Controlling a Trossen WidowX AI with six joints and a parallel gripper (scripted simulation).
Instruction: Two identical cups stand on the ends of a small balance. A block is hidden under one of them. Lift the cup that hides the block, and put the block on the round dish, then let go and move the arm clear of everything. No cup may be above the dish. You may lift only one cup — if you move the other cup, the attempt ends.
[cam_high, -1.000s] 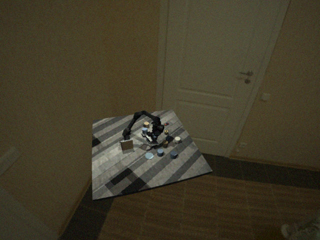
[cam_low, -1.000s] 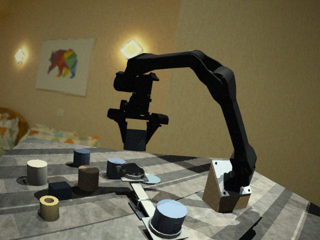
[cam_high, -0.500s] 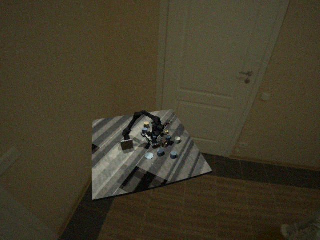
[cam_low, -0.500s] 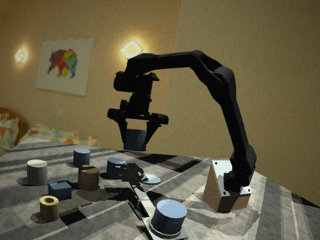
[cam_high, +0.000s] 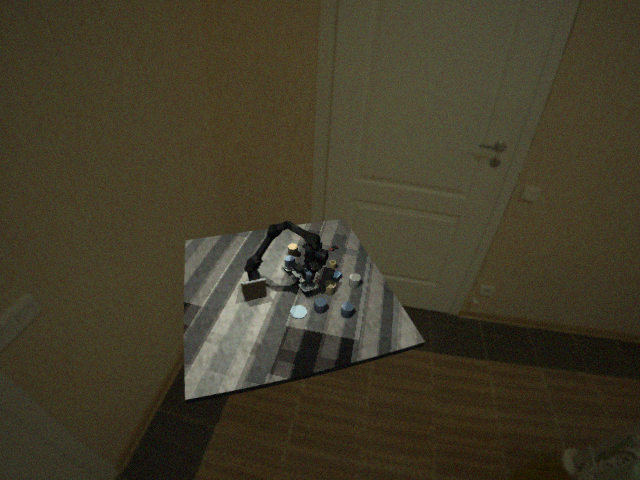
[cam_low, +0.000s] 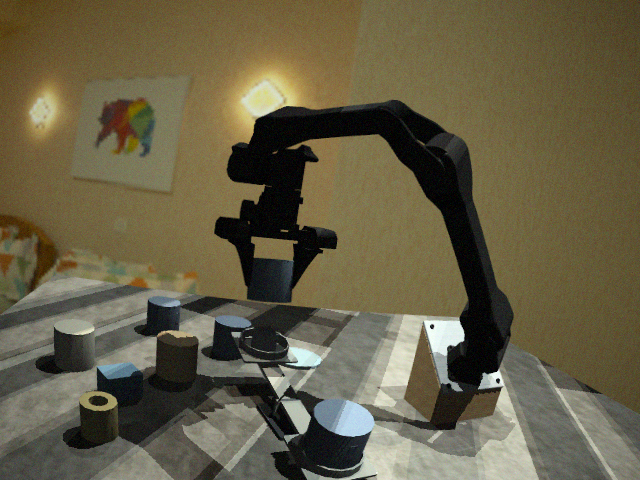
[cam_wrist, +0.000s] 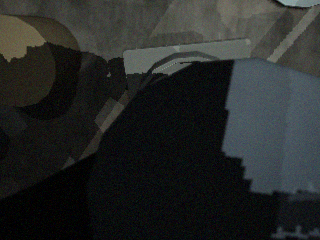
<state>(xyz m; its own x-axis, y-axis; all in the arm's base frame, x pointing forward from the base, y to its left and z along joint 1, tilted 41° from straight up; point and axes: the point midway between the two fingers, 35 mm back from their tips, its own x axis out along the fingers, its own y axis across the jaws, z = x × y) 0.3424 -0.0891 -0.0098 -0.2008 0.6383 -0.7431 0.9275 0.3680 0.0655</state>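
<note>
My gripper tip is now 80 mm above the grey block and 10 mm to the right of it. From my gripper tip the other things lie so: balance beam (130 mm to the left, 130 mm below, 40 mm behind); pale round dish (170 mm below, 130 mm to the right, 80 mm behind); balance (150 mm below, 130 mm to the left, 40 mm behind).
</note>
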